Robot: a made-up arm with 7 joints.
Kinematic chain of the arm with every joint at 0, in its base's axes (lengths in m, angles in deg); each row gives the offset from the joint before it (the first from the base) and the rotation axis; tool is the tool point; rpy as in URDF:
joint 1: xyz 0 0 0.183 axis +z
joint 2: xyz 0 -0.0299 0.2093 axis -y
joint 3: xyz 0 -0.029 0.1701 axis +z
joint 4: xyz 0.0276 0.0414 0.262 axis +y
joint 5: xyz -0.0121 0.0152 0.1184 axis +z
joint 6: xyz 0 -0.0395 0.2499 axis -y
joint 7: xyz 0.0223 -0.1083 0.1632 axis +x
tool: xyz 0 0 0 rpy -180 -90 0
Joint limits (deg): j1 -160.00..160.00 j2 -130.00..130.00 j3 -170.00..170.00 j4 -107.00..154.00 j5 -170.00..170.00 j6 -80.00..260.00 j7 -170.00..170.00
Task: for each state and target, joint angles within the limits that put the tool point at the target. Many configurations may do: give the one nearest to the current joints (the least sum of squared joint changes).
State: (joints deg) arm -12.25 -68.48 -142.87 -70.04 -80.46 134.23 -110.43
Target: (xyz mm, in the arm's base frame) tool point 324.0 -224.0 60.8
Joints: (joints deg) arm -22.91 -86.75 -151.38 -70.63 -85.52 127.47 -110.43
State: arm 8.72 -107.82 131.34 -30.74 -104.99 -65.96 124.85
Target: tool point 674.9 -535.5 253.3
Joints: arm -15.36 -88.20 118.44 -20.56 -113.73 -49.94 124.85
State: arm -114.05 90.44 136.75 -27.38 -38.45 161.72 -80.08
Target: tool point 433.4 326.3 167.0
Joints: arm -150.81 130.00 151.96 -31.93 -25.95 181.52 -80.08
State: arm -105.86 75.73 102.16 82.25 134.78 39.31 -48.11
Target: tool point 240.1 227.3 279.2
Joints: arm -75.44 60.01 108.11 112.47 133.14 61.62 -48.11
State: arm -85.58 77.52 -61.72 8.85 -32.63 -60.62 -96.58
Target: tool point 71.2 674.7 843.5
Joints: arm -100.18 43.58 -69.49 -15.10 -45.46 -80.00 -96.58
